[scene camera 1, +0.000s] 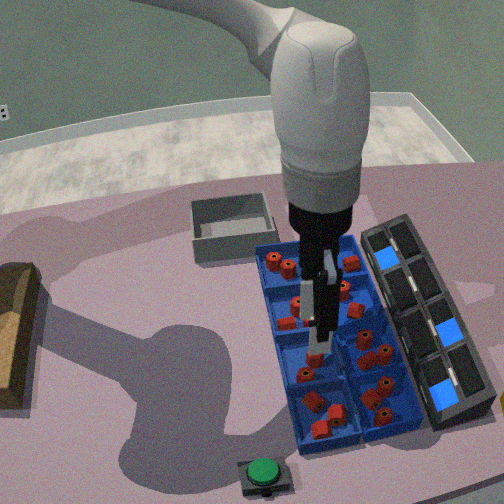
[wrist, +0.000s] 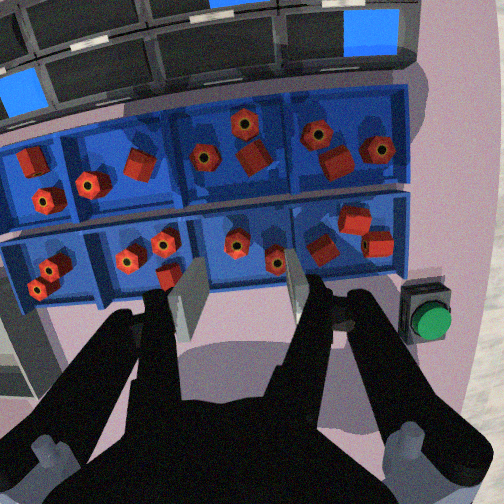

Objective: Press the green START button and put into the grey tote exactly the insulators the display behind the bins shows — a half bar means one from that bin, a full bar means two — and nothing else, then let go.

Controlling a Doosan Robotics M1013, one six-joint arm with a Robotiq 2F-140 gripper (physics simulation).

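Note:
My gripper [scene camera 1: 318,345] is open and empty, pointing down over the blue bin block [scene camera 1: 337,340]. It hangs over the third compartment of the left column, where two red insulators [scene camera 1: 315,359] lie. In the wrist view the fingers [wrist: 242,292] straddle that compartment's near edge, with one insulator [wrist: 236,245] between them and another [wrist: 276,260] by the right finger. The grey tote [scene camera 1: 232,227] behind the bins is empty. The display [scene camera 1: 427,320] shows three lit blue patches [scene camera 1: 387,257]. The green START button [scene camera 1: 263,471] also shows in the wrist view [wrist: 431,320].
Each of the other compartments holds two or three red insulators. A brown wedge-shaped block [scene camera 1: 17,335] stands at the left table edge. The big arm body hides part of the back bins in the scene view.

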